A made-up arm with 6 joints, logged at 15 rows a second.
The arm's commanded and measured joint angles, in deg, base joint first. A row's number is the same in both.
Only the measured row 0 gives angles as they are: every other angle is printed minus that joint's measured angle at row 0.
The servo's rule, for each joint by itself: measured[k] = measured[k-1] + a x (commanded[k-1-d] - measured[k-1]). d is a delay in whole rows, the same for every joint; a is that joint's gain. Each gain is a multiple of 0.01, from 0.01 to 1. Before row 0 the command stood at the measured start. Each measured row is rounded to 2 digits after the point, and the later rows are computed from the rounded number. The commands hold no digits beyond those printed.
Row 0, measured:
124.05, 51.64, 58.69, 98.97, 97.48, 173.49
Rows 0 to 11, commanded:
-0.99, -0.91, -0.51, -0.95, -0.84, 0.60
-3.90, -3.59, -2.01, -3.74, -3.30, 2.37
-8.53, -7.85, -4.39, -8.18, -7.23, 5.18
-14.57, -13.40, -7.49, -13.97, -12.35, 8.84
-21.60, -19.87, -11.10, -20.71, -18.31, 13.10
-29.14, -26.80, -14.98, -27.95, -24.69, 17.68
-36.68, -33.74, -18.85, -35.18, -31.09, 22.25
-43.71, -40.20, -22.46, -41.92, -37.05, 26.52
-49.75, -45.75, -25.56, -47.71, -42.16, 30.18
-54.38, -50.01, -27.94, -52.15, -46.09, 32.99
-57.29, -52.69, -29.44, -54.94, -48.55, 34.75
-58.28, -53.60, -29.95, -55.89, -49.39, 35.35
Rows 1 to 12, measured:
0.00, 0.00, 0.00, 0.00, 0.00, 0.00
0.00, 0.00, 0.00, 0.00, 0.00, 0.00
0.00, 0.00, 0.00, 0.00, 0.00, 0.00
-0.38, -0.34, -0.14, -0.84, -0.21, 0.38
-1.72, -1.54, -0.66, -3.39, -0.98, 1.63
-4.31, -3.87, -1.70, -7.61, -2.54, 3.87
-8.21, -7.40, -3.32, -13.21, -4.99, 7.00
-13.30, -12.01, -5.50, -19.81, -8.32, 10.84
-19.32, -17.48, -8.15, -26.97, -12.41, 15.15
-25.92, -23.50, -11.15, -34.19, -17.08, 19.62
-32.68, -29.68, -14.32, -40.99, -22.07, 23.97
-39.17, -35.63, -17.47, -46.90, -27.09, 27.88
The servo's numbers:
d 3
a 0.38 0.37 0.28 0.88 0.25 0.63

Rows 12 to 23, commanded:
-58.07, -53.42, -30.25, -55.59, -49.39, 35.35
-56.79, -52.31, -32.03, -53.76, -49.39, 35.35
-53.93, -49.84, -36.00, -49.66, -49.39, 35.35
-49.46, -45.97, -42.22, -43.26, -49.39, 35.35
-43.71, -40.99, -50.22, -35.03, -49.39, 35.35
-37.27, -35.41, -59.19, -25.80, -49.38, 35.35
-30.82, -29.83, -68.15, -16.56, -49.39, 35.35
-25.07, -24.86, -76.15, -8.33, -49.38, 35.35
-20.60, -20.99, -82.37, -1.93, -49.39, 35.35
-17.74, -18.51, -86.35, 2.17, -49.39, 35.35
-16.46, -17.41, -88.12, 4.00, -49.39, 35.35
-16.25, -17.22, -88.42, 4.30, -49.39, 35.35
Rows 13 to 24, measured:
-44.95, -40.95, -20.40, -51.52, -31.84, 31.10
-49.64, -45.29, -22.93, -54.53, -36.02, 33.40
-52.92, -48.36, -24.90, -55.73, -39.36, 34.63
-54.88, -50.23, -26.40, -55.61, -41.87, 35.08
-55.61, -51.00, -27.98, -53.98, -43.75, 35.25
-54.97, -50.57, -30.23, -50.18, -45.16, 35.31
-52.88, -48.87, -33.59, -44.09, -46.22, 35.34
-49.40, -45.95, -38.25, -36.12, -47.01, 35.35
-44.79, -42.05, -44.11, -27.04, -47.60, 35.35
-39.48, -37.53, -50.84, -17.82, -48.05, 35.35
-34.00, -32.84, -57.93, -9.47, -48.38, 35.35
-28.91, -28.46, -64.77, -2.83, -48.63, 35.35

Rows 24 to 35, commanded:
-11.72, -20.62, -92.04, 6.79, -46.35, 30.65
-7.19, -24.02, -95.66, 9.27, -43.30, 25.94
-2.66, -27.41, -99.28, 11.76, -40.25, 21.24
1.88, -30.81, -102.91, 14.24, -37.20, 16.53
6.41, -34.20, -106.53, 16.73, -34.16, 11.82
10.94, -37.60, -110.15, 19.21, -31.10, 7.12
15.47, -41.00, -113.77, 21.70, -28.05, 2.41
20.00, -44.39, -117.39, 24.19, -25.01, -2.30
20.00, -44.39, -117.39, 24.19, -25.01, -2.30
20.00, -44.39, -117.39, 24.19, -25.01, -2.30
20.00, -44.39, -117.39, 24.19, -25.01, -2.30
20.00, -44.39, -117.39, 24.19, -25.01, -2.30
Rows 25 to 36, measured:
-24.67, -24.78, -70.81, 1.57, -48.82, 35.35
-21.55, -22.05, -75.66, 3.71, -48.96, 35.35
-19.54, -20.26, -79.23, 4.23, -49.07, 35.35
-16.57, -20.39, -82.82, 6.48, -48.39, 32.39
-13.01, -21.73, -86.42, 8.94, -47.12, 28.33
-9.08, -23.83, -90.02, 11.42, -45.40, 23.86
-4.92, -26.41, -93.63, 13.90, -43.35, 19.24
-0.61, -29.29, -97.24, 16.39, -41.05, 14.57
3.78, -32.36, -100.85, 18.87, -38.56, 9.88
8.22, -35.56, -104.47, 21.36, -35.93, 5.17
12.70, -38.83, -108.09, 23.85, -33.20, 0.46
15.47, -40.89, -110.69, 24.15, -31.15, -1.28

